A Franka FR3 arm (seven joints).
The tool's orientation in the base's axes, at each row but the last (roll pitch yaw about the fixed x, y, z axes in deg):
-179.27, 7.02, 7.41
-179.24, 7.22, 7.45
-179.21, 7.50, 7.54
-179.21, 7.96, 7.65
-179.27, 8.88, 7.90
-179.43, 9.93, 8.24
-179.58, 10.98, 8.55
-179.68, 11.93, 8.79
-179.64, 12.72, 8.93
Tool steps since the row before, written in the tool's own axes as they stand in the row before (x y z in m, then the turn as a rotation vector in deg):
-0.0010, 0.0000, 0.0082, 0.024, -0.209, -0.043
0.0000, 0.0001, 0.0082, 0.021, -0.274, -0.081
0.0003, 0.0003, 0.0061, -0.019, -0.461, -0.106
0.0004, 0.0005, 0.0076, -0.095, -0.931, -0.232
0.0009, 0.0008, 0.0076, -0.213, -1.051, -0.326
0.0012, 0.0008, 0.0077, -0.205, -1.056, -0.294
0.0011, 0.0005, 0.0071, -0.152, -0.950, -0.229
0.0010, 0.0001, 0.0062, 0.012, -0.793, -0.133
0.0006, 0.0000, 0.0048, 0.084, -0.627, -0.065
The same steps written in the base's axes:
-0.0020, -0.0002, -0.0080, 0.002, 0.210, 0.042
-0.0010, -0.0001, -0.0081, -0.004, 0.275, 0.081
-0.0005, -0.0003, -0.0061, -0.064, 0.455, 0.114
-0.0006, -0.0005, -0.0076, -0.183, 0.911, 0.256
-0.0002, -0.0007, -0.0077, -0.300, 1.015, 0.368
0.0000, -0.0007, -0.0078, -0.299, 1.021, 0.335
-0.0002, -0.0005, -0.0072, -0.244, 0.922, 0.261
-0.0003, -0.0001, -0.0063, -0.081, 0.789, 0.132
-0.0005, 0.0000, -0.0048, -0.001, 0.634, 0.049

